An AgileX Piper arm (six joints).
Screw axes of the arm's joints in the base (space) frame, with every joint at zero. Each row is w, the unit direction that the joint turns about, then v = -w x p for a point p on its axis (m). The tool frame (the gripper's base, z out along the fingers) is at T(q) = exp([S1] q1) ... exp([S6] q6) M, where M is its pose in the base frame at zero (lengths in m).
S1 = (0, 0, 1, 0.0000, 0.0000, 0.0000)
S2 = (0, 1, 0, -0.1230, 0.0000, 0.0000)
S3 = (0, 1, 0, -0.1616, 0.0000, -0.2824)
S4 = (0.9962, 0, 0.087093, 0.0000, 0.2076, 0.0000)
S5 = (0, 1, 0, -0.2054, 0.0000, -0.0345)
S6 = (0.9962, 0, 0.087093, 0.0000, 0.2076, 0.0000)
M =
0.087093 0 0.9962 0.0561
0 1 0 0.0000
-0.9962 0 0.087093 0.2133
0 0 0 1
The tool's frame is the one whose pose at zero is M.
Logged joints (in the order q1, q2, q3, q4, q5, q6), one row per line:
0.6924, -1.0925, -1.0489, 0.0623, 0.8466, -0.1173
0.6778, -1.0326, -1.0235, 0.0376, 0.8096, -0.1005
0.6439, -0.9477, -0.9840, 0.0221, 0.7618, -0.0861
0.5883, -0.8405, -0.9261, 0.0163, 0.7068, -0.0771
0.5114, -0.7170, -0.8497, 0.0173, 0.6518, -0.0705
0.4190, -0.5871, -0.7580, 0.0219, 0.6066, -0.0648
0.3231, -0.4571, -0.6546, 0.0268, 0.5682, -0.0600
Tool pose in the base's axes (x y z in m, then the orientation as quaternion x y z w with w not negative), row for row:
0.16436, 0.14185, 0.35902, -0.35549, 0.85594, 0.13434, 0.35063
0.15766, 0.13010, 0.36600, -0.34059, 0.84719, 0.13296, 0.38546
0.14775, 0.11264, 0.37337, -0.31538, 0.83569, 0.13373, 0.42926
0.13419, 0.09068, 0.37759, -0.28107, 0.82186, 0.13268, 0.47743
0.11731, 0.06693, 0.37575, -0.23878, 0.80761, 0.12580, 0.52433
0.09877, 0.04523, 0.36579, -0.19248, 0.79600, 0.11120, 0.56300
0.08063, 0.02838, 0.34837, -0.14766, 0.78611, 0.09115, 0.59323
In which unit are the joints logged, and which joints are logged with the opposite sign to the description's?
The joints are logged in radians. Opposite sign: q2.
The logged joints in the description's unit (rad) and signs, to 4 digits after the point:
0.6924, 1.0925, -1.0489, 0.0623, 0.8466, -0.1173
0.6778, 1.0326, -1.0235, 0.0376, 0.8096, -0.1005
0.6439, 0.9477, -0.9840, 0.0221, 0.7618, -0.0861
0.5883, 0.8405, -0.9261, 0.0163, 0.7068, -0.0771
0.5114, 0.7170, -0.8497, 0.0173, 0.6518, -0.0705
0.4190, 0.5871, -0.7580, 0.0219, 0.6066, -0.0648
0.3231, 0.4571, -0.6546, 0.0268, 0.5682, -0.0600

